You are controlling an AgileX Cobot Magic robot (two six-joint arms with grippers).
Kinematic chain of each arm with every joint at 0, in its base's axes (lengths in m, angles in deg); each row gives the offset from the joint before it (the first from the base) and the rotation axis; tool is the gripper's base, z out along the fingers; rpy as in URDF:
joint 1: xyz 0 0 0.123 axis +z
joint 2: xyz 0 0 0 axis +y
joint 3: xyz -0.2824 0 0.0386 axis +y
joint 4: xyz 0.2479 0 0.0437 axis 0.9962 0 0.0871
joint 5: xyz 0 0 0 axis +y
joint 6: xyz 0.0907 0 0.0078 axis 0.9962 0 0.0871
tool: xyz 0 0 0 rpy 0 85 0
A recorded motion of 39 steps. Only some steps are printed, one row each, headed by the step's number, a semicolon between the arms.
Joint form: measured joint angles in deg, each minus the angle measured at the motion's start. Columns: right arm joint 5, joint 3, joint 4, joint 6, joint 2, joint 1; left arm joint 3, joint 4, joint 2, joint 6, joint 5, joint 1.
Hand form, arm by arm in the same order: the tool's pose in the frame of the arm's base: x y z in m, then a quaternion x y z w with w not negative. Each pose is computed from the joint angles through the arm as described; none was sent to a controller.
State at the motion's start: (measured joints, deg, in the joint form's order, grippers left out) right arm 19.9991 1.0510 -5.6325 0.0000 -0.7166 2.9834; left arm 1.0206 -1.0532 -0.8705 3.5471 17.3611 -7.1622
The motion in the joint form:
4: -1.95 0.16 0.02 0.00 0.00 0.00; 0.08 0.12 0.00 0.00 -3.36 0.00
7: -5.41 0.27 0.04 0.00 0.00 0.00; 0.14 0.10 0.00 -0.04 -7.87 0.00
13: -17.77 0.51 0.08 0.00 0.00 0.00; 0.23 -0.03 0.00 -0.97 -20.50 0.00
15: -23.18 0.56 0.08 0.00 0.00 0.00; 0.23 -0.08 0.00 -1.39 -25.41 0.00
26: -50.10 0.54 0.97 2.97 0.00 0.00; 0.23 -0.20 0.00 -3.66 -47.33 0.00
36: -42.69 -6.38 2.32 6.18 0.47 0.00; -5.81 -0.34 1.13 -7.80 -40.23 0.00
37: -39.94 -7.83 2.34 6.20 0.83 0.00; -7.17 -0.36 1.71 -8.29 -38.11 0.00
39: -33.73 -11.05 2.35 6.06 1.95 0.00; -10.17 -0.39 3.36 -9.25 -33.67 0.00
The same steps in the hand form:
4: 0.0539 0.0000 0.1783 -0.04760 0.78364 -0.02462 0.61890; 0.0545 -0.0072 0.1853 0.06636 0.75881 -0.02705 0.64736
7: 0.0551 0.0006 0.1830 -0.04827 0.76522 -0.02302 0.64155; 0.0554 -0.0072 0.1920 0.06334 0.73325 -0.02815 0.67642
13: 0.0566 0.0026 0.2010 -0.05035 0.69323 -0.01740 0.71875; 0.0550 -0.0068 0.2115 0.04925 0.65580 -0.03690 0.75242
15: 0.0559 0.0034 0.2093 -0.05114 0.65886 -0.01499 0.75037; 0.0537 -0.0065 0.2192 0.04358 0.62326 -0.04087 0.77973
26: 0.0408 0.0058 0.2489 -0.03455 0.46733 0.02433 0.88307; 0.0401 -0.0040 0.2509 0.01936 0.46459 -0.06200 0.88314
36: 0.0360 0.0039 0.2777 -0.00922 0.47536 0.05215 0.87820; 0.0382 -0.0039 0.2747 0.00269 0.48181 -0.09464 0.87114
37: 0.0363 0.0037 0.2819 -0.00803 0.48803 0.05112 0.87129; 0.0388 -0.0041 0.2790 0.00091 0.49203 -0.09813 0.86503
39: 0.0375 0.0032 0.2905 -0.00632 0.51894 0.04717 0.85348; 0.0409 -0.0045 0.2886 -0.00270 0.51531 -0.10449 0.85061

